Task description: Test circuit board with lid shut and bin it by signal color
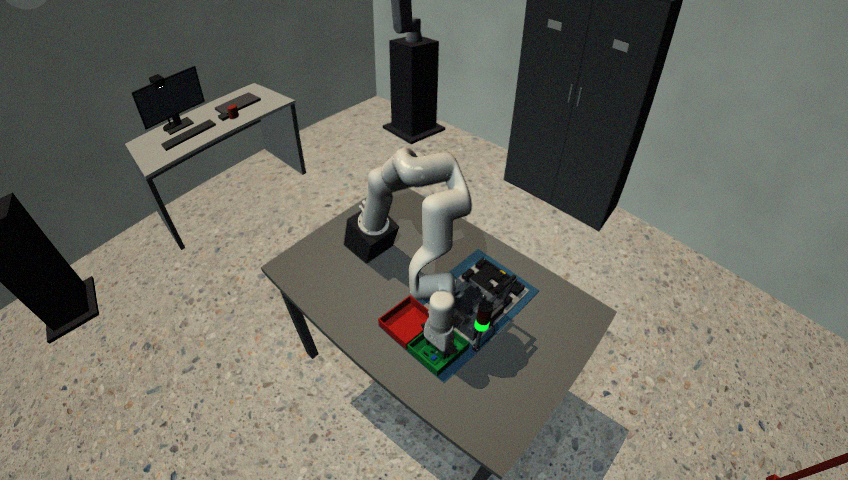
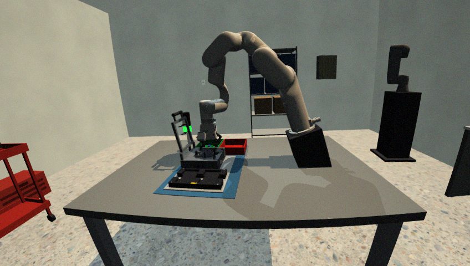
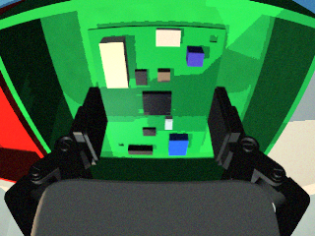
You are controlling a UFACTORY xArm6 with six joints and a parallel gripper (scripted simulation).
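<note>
Right now my hand is 1 cm above the green bin. Also, from my hand: green circuit board (1 cm below); then tester plate (20 cm to the left, 5 cm behind, 5 cm above); then red bin (15 cm behind, 1 cm to the right, 1 cm below).
</note>
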